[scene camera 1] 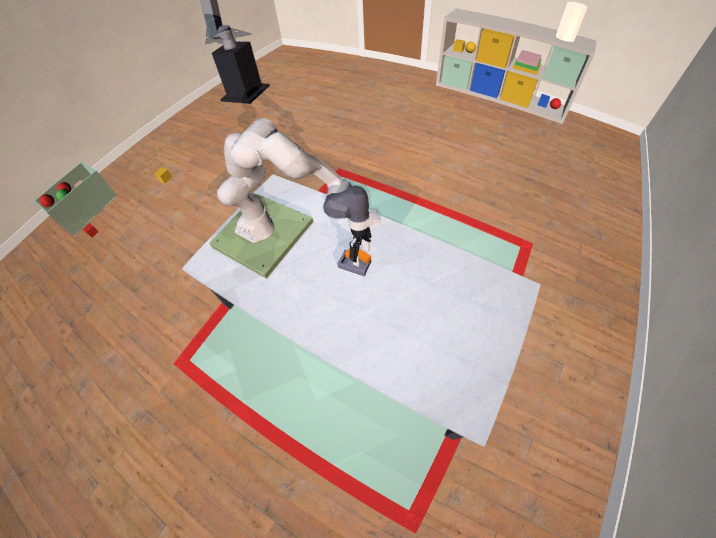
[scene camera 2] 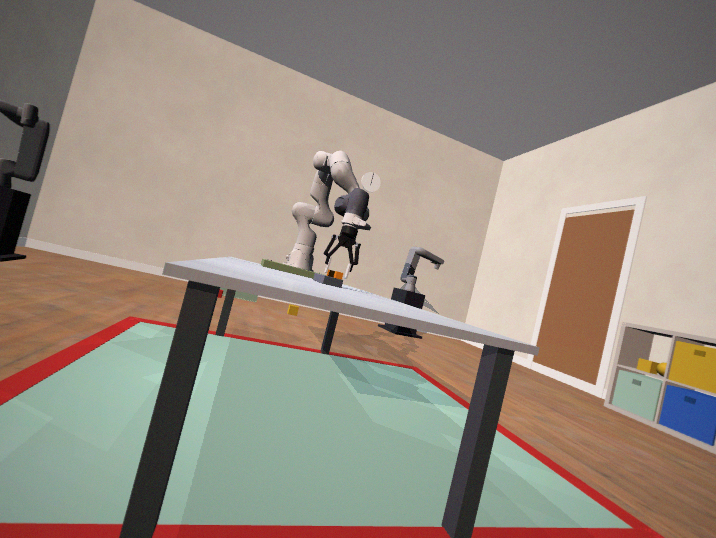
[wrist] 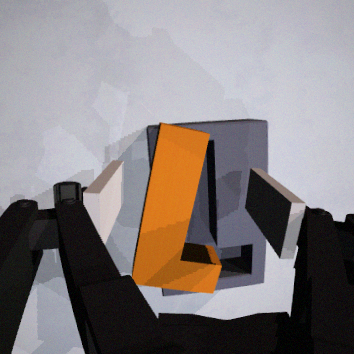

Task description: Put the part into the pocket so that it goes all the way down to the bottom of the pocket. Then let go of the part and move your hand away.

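Note:
An orange L-shaped part (scene camera 1: 364, 256) (scene camera 2: 335, 274) (wrist: 172, 200) lies on top of the grey block (scene camera 1: 351, 267) (scene camera 2: 328, 281) (wrist: 242, 190) that has the pocket. In the wrist view the part is turned relative to the block and shifted to its left side, with its lower end past the block's edge. Part of the dark pocket shows to the right of the part, so the part is not seated in it. My gripper (scene camera 1: 358, 254) (scene camera 2: 337, 269) (wrist: 185, 184) is open, with one finger on each side of the part and apart from it. The pocket's left portion is hidden under the part.
The block stands on the light table (scene camera 1: 405, 323) (scene camera 2: 277, 289). The arm's green base plate (scene camera 1: 289, 231) (scene camera 2: 283, 267) lies to the block's left in the first scene view. A shelf unit (scene camera 1: 519, 26) and another robot on a black stand (scene camera 1: 238, 72) stand beyond the table.

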